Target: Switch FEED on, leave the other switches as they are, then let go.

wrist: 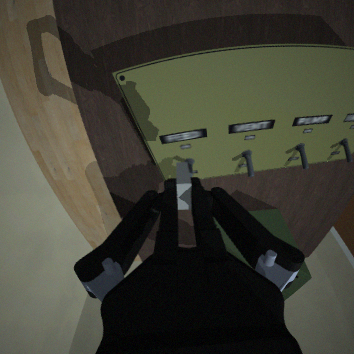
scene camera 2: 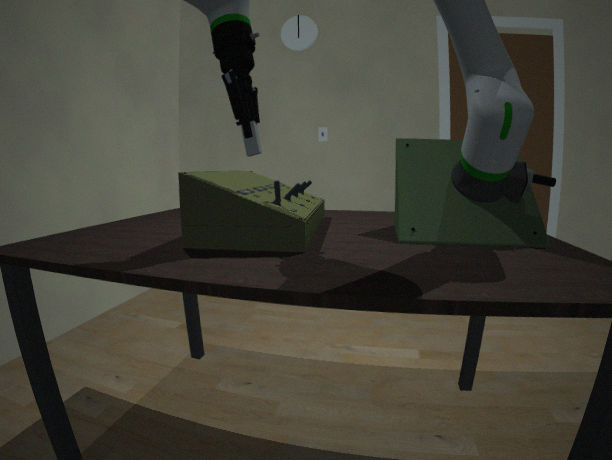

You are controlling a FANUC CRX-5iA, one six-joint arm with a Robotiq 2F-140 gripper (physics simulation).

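Frame: origin at the arm's base, x left, y back, z up, level; centimetres.
Where they show: gripper, between the fingertips: [wrist: 181,171] [scene camera 2: 254,154]; arm's base, origin of its link: [scene camera 2: 479,180].
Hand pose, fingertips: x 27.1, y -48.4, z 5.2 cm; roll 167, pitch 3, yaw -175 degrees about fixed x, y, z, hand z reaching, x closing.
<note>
Things, the pixels of their centre, and the offset from my fingertips. Level surfaces: height alone.
- olive switch box, middle of its body: [wrist: 270,113] [scene camera 2: 266,207] dx -17.3, dy -6.6, dz -13.3 cm
- FEED lever, middle of its body: [wrist: 189,169] [scene camera 2: 277,191] dx -1.5, dy +4.5, dz -7.9 cm
- VENT lever, middle of its body: [wrist: 249,165] [scene camera 2: 293,190] dx -13.5, dy +3.0, dz -8.4 cm
- PUMP lever, middle of its body: [wrist: 303,157] dx -25.2, dy +0.2, dz -8.4 cm
- table, height of its surface: dz -19.3 cm
The olive switch box [scene camera 2: 240,227] [wrist: 225,85] stands on the table with its sloped panel up. The FEED lever [scene camera 2: 277,192] [wrist: 190,164] stands nearly upright in the scene view, apart from the others in angle; its lower part is partly hidden in the wrist view. The VENT lever [wrist: 249,162], the PUMP lever [wrist: 303,155] and another lever [wrist: 346,150] lean toward the panel's low edge, away from their labels. My gripper [scene camera 2: 254,154] [wrist: 181,171] is shut and empty, raised above the panel and touching no lever.
A green wedge-shaped housing [scene camera 2: 420,195] [wrist: 265,225] stands on the table [scene camera 2: 345,295] to the right of the switch box, with part of the arm in front of it. A wall clock [scene camera 2: 299,33] and a door [scene camera 2: 530,90] are behind.
</note>
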